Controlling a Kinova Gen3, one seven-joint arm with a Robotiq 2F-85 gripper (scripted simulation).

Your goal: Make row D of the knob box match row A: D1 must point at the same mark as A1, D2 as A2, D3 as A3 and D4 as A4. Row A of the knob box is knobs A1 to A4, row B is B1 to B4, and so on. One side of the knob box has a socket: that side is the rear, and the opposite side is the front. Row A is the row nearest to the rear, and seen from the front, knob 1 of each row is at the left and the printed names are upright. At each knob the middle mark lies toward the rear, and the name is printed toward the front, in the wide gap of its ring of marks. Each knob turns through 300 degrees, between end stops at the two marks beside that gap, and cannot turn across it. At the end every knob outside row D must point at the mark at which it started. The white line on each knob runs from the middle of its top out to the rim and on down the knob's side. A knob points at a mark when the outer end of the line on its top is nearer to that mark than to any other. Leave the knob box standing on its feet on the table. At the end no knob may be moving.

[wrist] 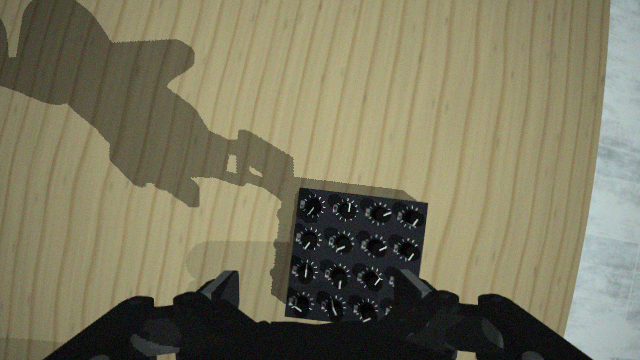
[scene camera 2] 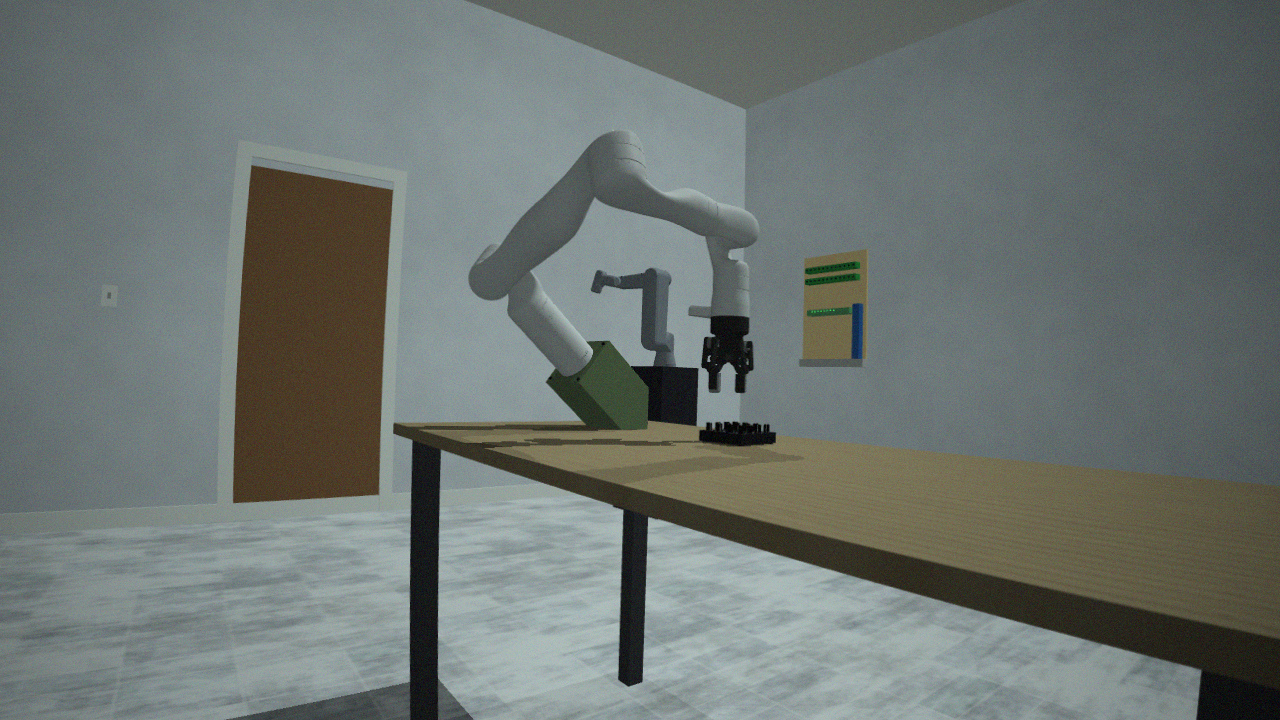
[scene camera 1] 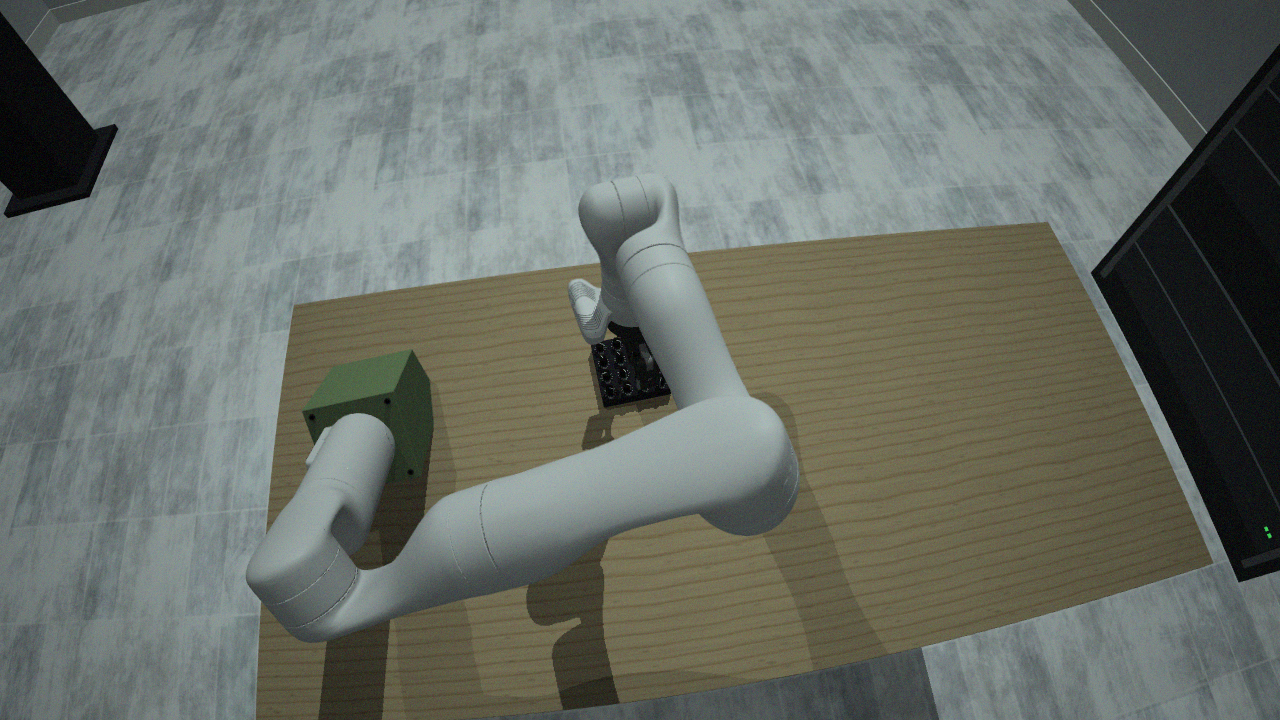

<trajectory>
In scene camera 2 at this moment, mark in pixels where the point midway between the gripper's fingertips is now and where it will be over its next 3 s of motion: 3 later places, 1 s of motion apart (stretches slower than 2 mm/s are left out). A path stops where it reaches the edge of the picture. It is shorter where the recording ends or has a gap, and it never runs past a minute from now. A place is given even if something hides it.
The gripper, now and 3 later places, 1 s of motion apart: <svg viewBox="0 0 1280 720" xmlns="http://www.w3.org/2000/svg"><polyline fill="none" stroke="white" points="727,392 729,391 730,399 730,413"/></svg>
</trajectory>
